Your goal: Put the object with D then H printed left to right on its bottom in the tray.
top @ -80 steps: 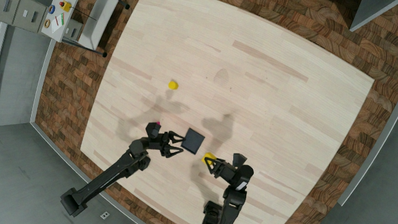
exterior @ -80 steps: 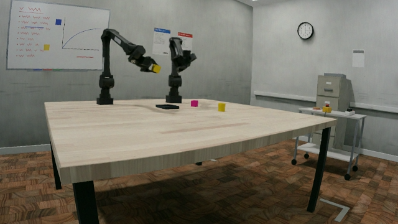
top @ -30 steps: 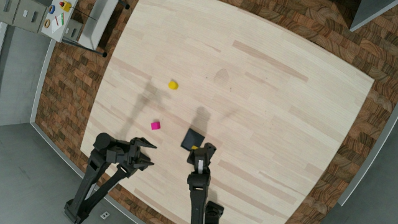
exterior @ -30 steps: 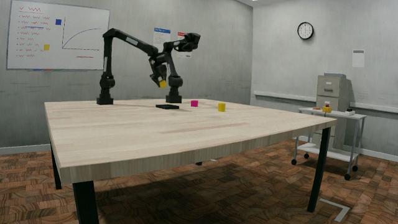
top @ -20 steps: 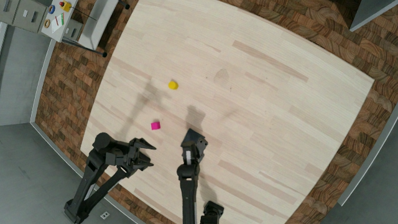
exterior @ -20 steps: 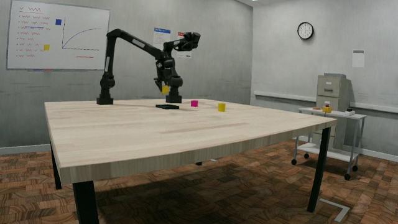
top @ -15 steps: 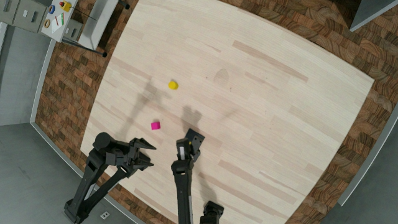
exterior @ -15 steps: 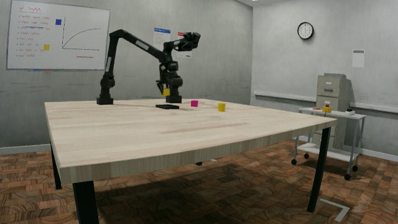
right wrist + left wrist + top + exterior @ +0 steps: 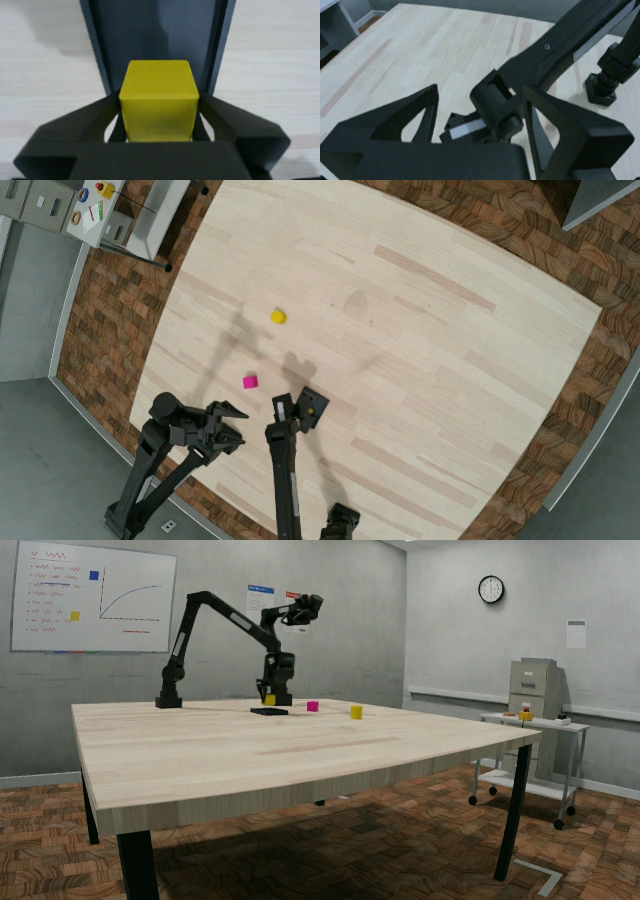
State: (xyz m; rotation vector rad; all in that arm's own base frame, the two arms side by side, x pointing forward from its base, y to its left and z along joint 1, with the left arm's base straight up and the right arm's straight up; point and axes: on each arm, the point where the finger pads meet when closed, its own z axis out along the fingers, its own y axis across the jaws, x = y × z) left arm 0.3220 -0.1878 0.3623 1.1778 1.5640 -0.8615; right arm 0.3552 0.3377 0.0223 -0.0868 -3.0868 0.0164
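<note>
Right now the dark tray is 50 mm below my right hand and 10 mm ahead of it. From my right hand the other things lie so: yellow object (280 mm to the left, 250 mm ahead, 40 mm below).
</note>
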